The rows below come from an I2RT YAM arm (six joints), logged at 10 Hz.
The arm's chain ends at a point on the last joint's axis. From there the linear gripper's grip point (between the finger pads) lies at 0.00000 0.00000 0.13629 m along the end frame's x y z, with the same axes.
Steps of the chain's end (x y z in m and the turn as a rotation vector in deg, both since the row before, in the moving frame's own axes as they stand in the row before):
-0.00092 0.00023 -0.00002 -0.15 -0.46 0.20
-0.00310 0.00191 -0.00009 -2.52 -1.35 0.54
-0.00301 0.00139 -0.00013 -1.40 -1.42 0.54
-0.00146 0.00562 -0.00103 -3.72 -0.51 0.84
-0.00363 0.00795 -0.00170 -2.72 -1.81 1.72
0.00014 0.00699 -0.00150 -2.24 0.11 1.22
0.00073 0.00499 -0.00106 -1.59 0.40 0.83
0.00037 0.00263 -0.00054 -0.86 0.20 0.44
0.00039 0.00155 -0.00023 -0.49 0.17 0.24
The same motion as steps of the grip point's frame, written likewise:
-0.00201 0.00058 -0.00002 -0.15 -0.46 0.20
-0.00634 0.00789 -0.00026 -2.52 -1.35 0.54
-0.00640 0.00470 -0.00021 -1.40 -1.42 0.54
-0.00274 0.01445 -0.00132 -3.72 -0.51 0.84
-0.00803 0.01435 -0.00192 -2.72 -1.81 1.72
0.00034 0.01232 -0.00160 -2.24 0.11 1.22
0.00165 0.00878 -0.00112 -1.59 0.40 0.83
0.00084 0.00468 -0.00056 -0.86 0.20 0.44
0.00079 0.00272 -0.00024 -0.49 0.17 0.24

